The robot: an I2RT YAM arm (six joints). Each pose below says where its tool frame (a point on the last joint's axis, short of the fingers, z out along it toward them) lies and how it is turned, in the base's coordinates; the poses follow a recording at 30 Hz.
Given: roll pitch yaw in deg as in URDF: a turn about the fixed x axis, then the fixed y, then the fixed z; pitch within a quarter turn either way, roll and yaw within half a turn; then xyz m.
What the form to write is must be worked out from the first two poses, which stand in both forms.
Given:
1: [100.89 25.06 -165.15 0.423 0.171 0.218]
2: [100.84 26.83 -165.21 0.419 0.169 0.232]
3: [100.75 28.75 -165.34 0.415 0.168 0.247]
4: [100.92 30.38 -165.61 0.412 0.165 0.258]
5: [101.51 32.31 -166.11 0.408 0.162 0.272]
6: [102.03 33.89 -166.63 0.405 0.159 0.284]
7: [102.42 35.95 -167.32 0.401 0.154 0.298]
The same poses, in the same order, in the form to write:
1: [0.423 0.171 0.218 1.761 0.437 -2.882]
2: [0.419 0.169 0.232 1.760 0.468 -2.883]
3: [0.415 0.168 0.247 1.758 0.502 -2.886]
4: [0.412 0.165 0.258 1.761 0.530 -2.890]
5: [0.408 0.162 0.272 1.772 0.564 -2.899]
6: [0.405 0.159 0.284 1.781 0.591 -2.908]
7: [0.401 0.154 0.298 1.788 0.627 -2.920]
